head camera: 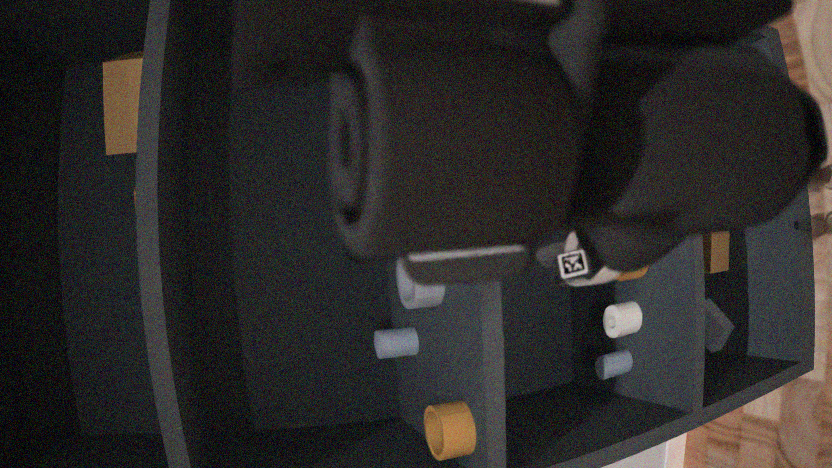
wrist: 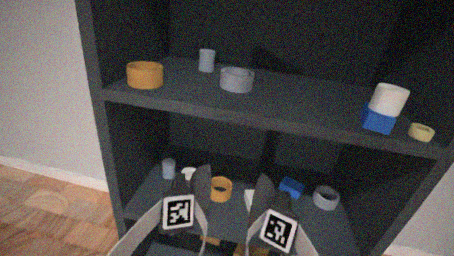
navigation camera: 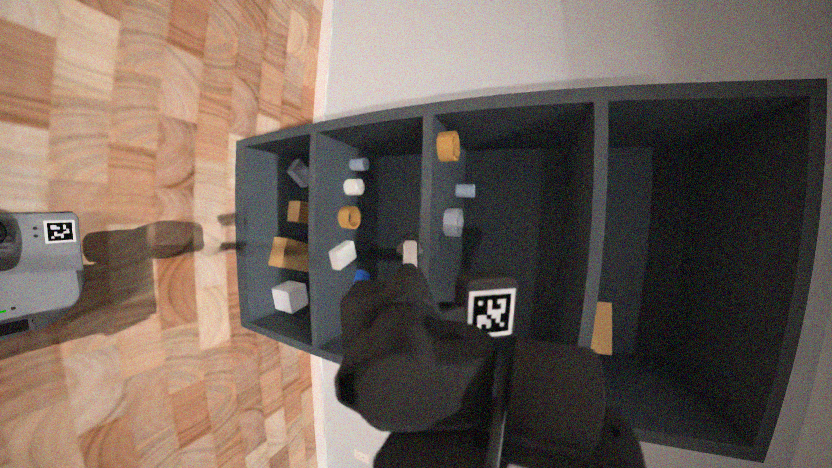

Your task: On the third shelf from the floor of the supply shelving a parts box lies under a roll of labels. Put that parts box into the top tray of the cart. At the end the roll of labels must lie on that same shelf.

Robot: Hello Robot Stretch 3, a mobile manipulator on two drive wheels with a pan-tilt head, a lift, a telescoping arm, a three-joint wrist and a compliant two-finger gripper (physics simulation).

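Frame: origin at the robot's base, x left, y back, z up, level; centimetres.
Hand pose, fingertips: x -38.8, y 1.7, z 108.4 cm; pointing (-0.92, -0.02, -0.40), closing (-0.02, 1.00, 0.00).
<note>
After its pixels a point has its place.
The blue parts box [wrist: 378,121] stands near the right end of the third shelf [wrist: 300,102] [navigation camera: 427,174] {y -16.8, x -73.9, z 97.7 cm} in the wrist view. The white roll of labels [wrist: 390,99] rests upright on top of it. Box and roll do not show in the head and navigation views, where the arm and wrist cover part of that shelf. My gripper [wrist: 231,186] {y 1.7, x -38.8, z 108.4 cm} is open, with its two fingertips apart and no thing between them. It is in front of the shelving; the box and roll appear above and to the right of the fingers in the wrist view. The cart does not show.
On the same shelf are a yellow ring [wrist: 421,132] right beside the box, a grey ring [wrist: 237,80], a small grey-blue cylinder [wrist: 207,60] and an orange ring [wrist: 145,75]. The shelf below holds another blue box [wrist: 291,187] and a grey ring [wrist: 326,197]. The shelving's side posts [wrist: 91,75] flank the shelves.
</note>
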